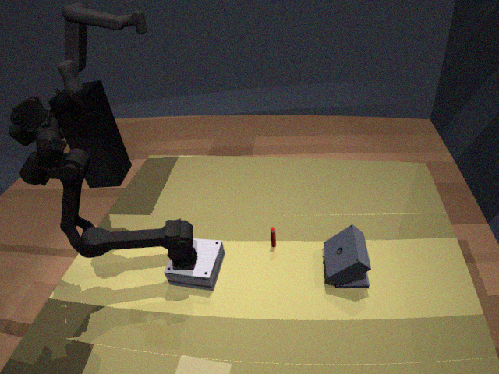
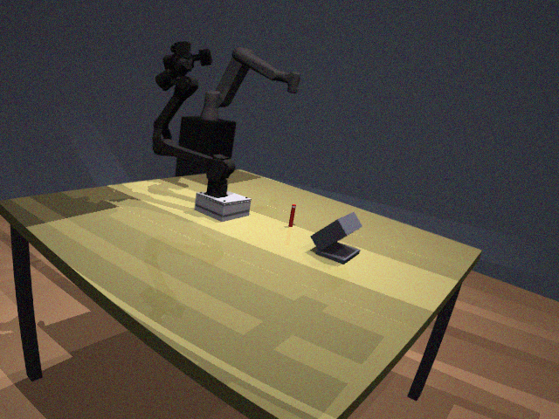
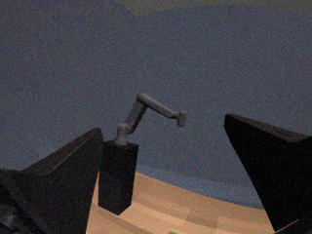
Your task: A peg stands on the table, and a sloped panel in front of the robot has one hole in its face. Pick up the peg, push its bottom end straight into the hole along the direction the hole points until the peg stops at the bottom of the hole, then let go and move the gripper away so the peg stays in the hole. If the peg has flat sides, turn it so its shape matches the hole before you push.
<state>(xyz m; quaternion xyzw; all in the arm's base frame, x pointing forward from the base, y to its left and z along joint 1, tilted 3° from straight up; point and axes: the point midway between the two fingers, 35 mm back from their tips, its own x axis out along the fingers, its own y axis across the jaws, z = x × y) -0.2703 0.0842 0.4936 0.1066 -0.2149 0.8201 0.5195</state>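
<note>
The red peg lies 560 mm ahead of my gripper tip, 500 mm below it and 30 mm to the right of it. The rest, counted from my gripper tip: sloped panel 760 mm ahead, 490 mm below, 140 mm to the right.
</note>
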